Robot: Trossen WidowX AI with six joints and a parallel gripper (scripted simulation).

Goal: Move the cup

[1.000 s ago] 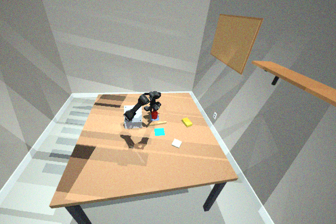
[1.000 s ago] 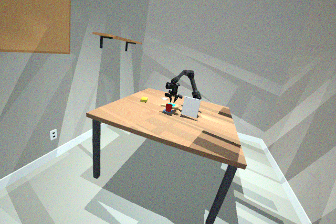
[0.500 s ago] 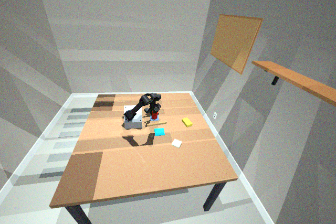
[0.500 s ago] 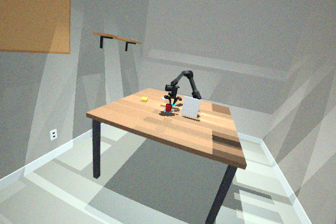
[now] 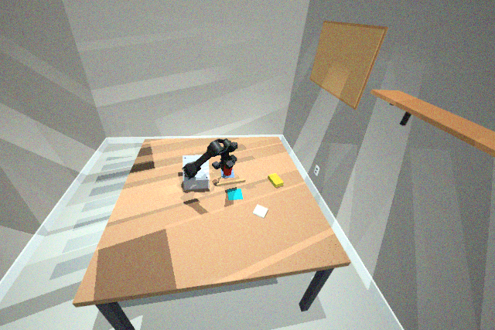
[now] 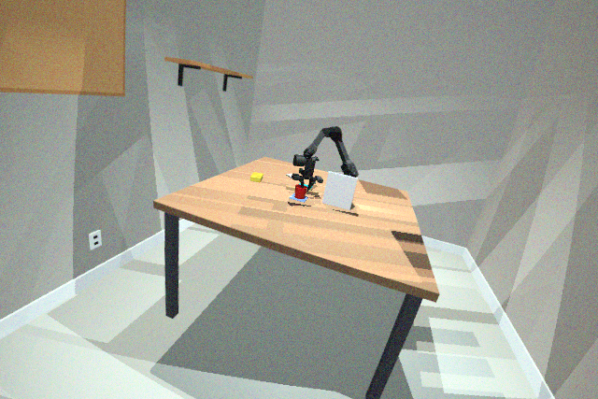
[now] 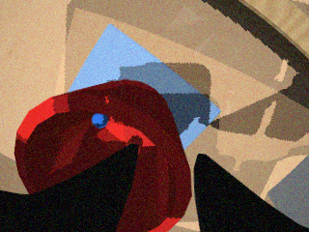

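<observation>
Now: gripper tip 20 mm to the right of the red cup, 20 mm short of it and 10 mm above it. Round my gripper tip: cyan pad 200 mm to the right, 80 mm ahead, 50 mm below; pale blue pad 50 mm below, 20 mm to the left, 20 mm ahead; blue marble 40 mm ahead, 30 mm to the left, 30 mm below.
</observation>
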